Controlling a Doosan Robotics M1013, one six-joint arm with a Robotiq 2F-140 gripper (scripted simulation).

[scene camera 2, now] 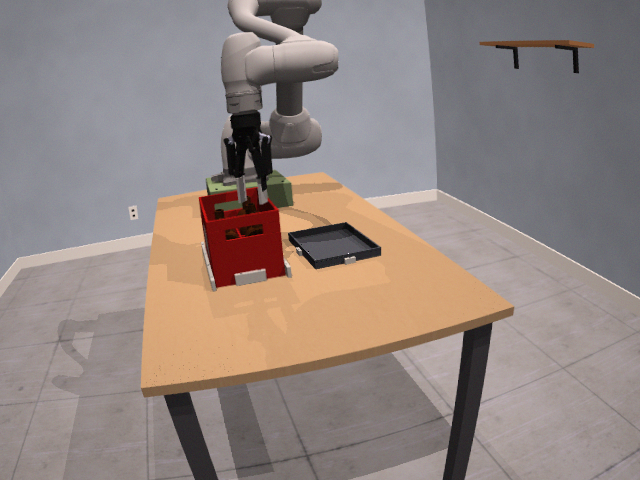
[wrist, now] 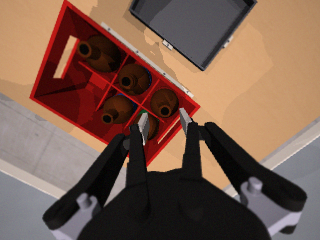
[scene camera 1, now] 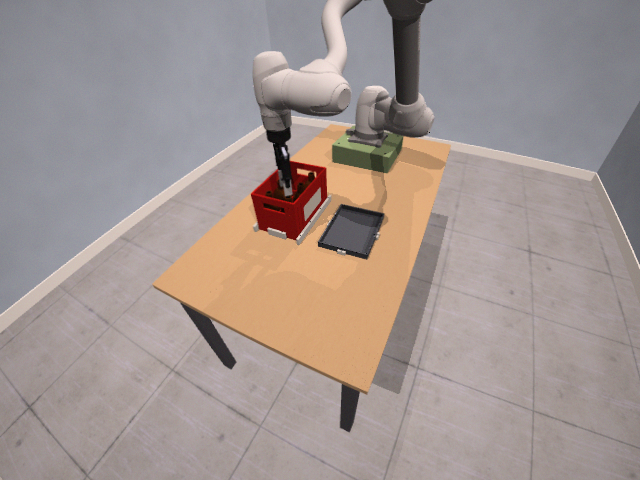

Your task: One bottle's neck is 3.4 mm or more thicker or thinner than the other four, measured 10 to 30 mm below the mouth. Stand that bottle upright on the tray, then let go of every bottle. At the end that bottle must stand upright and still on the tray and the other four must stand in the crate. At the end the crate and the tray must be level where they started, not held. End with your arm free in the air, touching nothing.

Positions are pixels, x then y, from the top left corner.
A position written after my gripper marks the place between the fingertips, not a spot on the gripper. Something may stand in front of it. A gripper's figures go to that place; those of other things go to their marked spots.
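My gripper (scene camera 2: 253,202): 1270 mm from the lens. Dark tray (scene camera 2: 325,246): 1450 mm from the lens. Red crate (scene camera 2: 264,251): 1260 mm from the lens. Red crate and dark tray: marked spots 250 mm apart.
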